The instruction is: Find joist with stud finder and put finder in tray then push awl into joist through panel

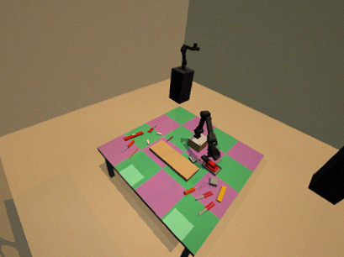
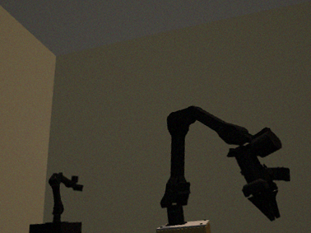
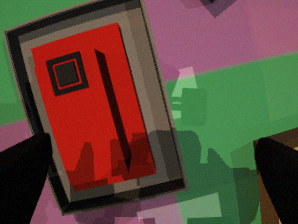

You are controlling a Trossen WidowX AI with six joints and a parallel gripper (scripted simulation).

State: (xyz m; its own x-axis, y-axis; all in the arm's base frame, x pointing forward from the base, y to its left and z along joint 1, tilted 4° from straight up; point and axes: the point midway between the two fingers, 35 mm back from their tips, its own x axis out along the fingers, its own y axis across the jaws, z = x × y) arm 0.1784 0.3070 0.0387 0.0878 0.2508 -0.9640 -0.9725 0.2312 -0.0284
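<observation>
Right now my gripper tip is 54 cm to the left of the awl, 10 cm above it and 3 cm short of it. Also, from my gripper tip: grey block 13 cm to the left, 9 cm below, 8 cm ahead; stud finder 6 cm below, 4 cm behind, 2 cm to the left; grey tray 10 cm below, 4 cm behind, 1 cm to the left.
</observation>
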